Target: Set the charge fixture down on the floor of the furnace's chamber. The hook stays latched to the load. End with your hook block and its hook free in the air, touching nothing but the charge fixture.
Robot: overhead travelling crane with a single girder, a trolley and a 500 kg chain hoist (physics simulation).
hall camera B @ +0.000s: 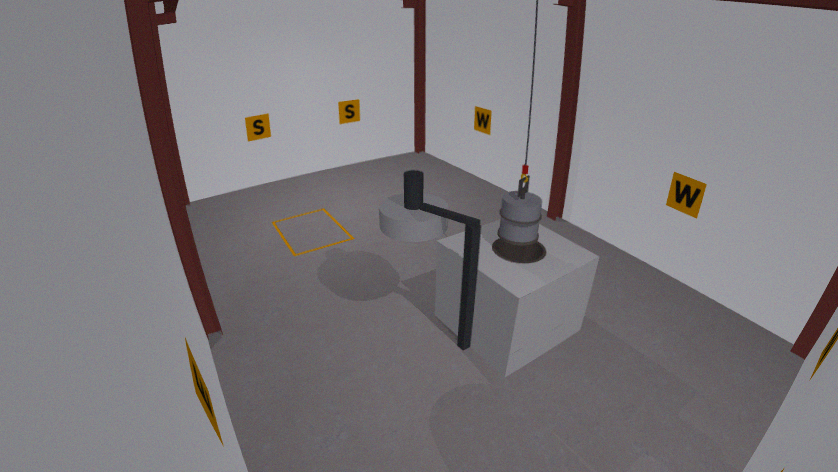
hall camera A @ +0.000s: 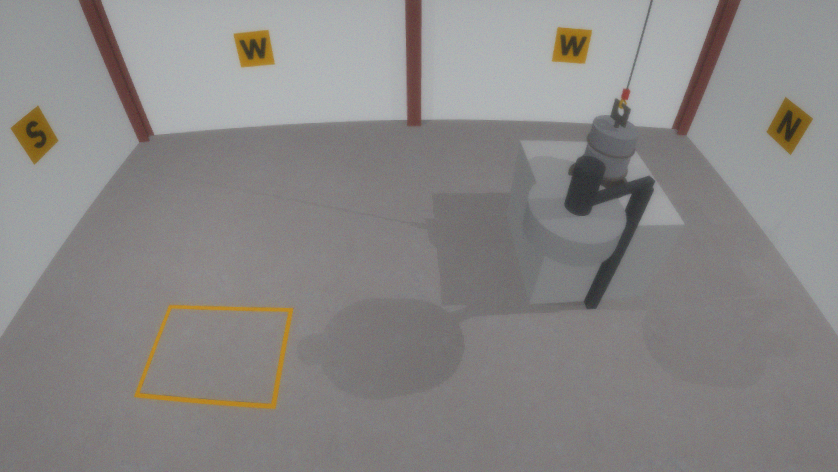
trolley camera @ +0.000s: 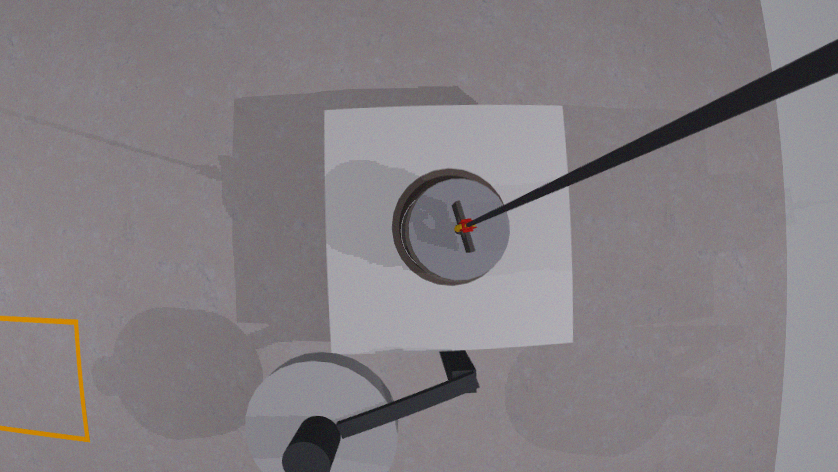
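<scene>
The charge fixture (hall camera A: 608, 157) (hall camera B: 520, 215) (trolley camera: 436, 260), a grey ribbed drum with a dark lifting eye, hangs upright from the hook (hall camera A: 622, 103) (hall camera B: 524, 177) (trolley camera: 459, 228), which is latched through the eye below the small red block. The furnace (hall camera A: 656, 252) (hall camera B: 551, 319) (trolley camera: 381, 310) is a pale box with a brown-rimmed round mouth (hall camera B: 518, 252) (trolley camera: 396, 234) in its top. The drum's bottom is close over or at the mouth; the exact height is unclear. In the trolley view, a dark gap shows on the mouth's left side. The chamber floor is hidden.
A round grey lid (hall camera A: 548, 219) (hall camera B: 392, 225) (trolley camera: 266, 404) is held beside the furnace by a black post and arm (hall camera A: 621, 246) (hall camera B: 469, 281) (trolley camera: 410, 405), under a black cylinder (hall camera A: 586, 187) (hall camera B: 413, 190) (trolley camera: 310, 445). A yellow outline (hall camera A: 205, 401) (hall camera B: 297, 215) (trolley camera: 82, 381) marks the floor.
</scene>
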